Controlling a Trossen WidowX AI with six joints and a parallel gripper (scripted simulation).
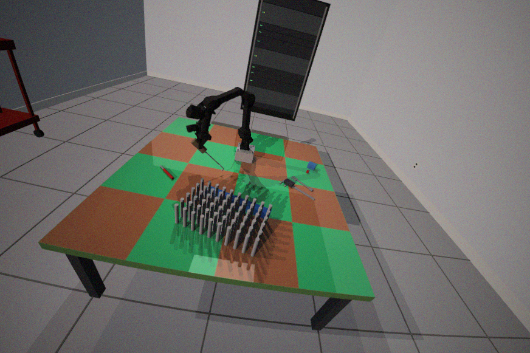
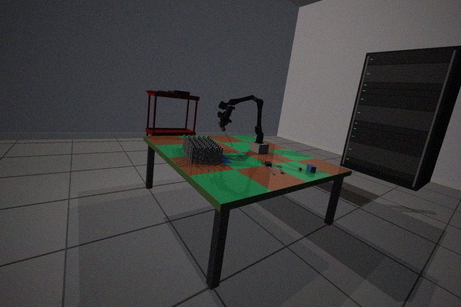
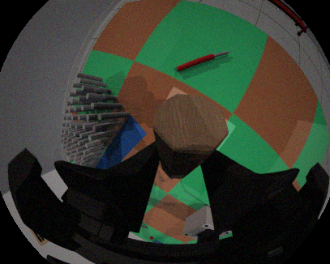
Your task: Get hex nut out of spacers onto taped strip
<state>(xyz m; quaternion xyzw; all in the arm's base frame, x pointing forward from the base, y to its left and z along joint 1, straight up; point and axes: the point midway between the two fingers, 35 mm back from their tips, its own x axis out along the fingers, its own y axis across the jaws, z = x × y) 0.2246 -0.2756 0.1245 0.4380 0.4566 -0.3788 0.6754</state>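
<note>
Right now my gripper tip is 240 mm to the right of the blue taped strip, 220 mm short of it and 170 mm above it. Also, from my gripper tip: grey wrench (670 mm to the left, 170 mm below, 10 mm ahead); then red pen-like tool (190 mm to the right, 170 mm below, 20 mm ahead); then hook tool (70 mm to the left, 70 mm below, 10 mm behind).
</note>
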